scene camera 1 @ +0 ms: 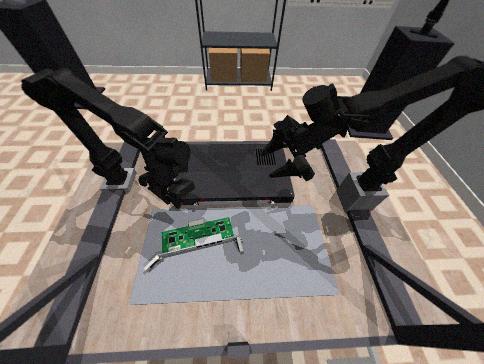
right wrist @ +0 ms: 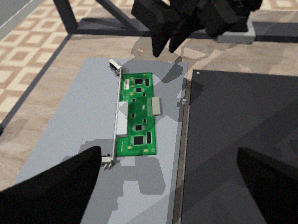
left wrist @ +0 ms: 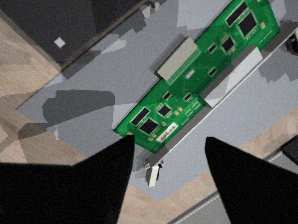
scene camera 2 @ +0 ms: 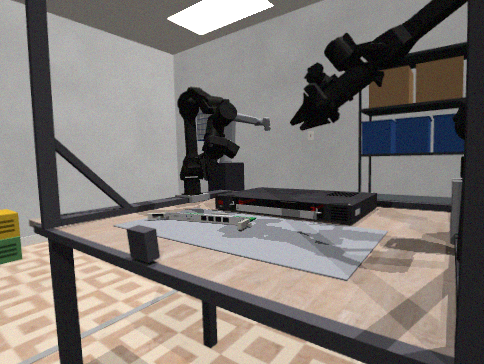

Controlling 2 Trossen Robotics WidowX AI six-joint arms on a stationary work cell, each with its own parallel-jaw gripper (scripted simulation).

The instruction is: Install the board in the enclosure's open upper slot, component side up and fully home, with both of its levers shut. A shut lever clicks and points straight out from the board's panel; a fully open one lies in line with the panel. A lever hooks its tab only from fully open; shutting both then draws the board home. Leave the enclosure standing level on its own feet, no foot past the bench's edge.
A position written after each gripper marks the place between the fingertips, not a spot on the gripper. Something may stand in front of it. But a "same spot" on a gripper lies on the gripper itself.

left gripper: scene camera 1; right wrist; left wrist 169,142; scene camera 2 207,178
right gripper: scene camera 1; right wrist 168,153; scene camera 2; not seen in the left wrist view (out of frame)
same spot on left gripper: (right wrist: 186,25) = (scene camera 1: 162,187)
same spot on right gripper: (scene camera 2: 308,112) = (scene camera 1: 289,172)
